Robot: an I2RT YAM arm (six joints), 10 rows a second.
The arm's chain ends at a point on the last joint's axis. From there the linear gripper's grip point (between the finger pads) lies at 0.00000 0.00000 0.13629 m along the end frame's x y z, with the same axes.
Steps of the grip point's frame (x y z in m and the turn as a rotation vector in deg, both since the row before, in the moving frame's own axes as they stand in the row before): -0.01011 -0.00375 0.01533 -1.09 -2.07 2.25; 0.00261 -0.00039 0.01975 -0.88 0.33 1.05; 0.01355 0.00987 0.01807 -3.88 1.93 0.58; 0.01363 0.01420 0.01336 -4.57 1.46 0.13
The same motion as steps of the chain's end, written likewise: -0.00514 -0.00624 0.01544 -1.09 -2.07 2.25; 0.00184 -0.00249 0.01977 -0.88 0.33 1.05; 0.00901 0.00063 0.01846 -3.88 1.93 0.58; 0.01017 0.00334 0.01384 -4.57 1.46 0.13
